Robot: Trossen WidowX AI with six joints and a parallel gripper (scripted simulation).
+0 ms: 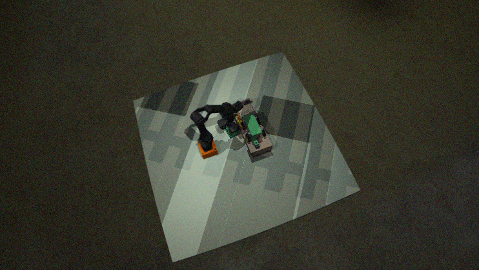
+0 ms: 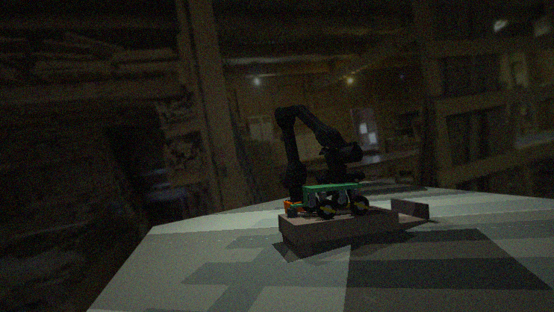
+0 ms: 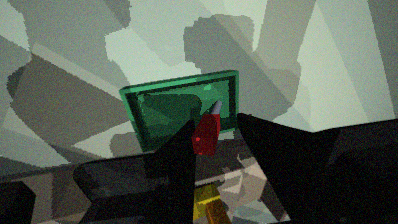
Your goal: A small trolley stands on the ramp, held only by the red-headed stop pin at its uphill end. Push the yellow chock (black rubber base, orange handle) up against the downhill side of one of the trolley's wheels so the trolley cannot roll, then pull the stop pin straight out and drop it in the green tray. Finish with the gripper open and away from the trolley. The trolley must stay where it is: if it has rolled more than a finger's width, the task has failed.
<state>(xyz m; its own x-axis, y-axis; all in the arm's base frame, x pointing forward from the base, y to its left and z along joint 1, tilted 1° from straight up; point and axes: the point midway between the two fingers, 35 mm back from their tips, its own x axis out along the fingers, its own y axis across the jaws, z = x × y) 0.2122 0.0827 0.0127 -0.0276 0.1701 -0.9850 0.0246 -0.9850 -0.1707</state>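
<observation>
Now: gripper tip right at the red-headed stop pin. Also, from my gripper tip: green tray: 60 mm below, 20 mm to the right; then yellow chock: 70 mm ahead, 40 mm to the right, 30 mm above; then ramp: 140 mm to the right, 110 mm ahead.
</observation>
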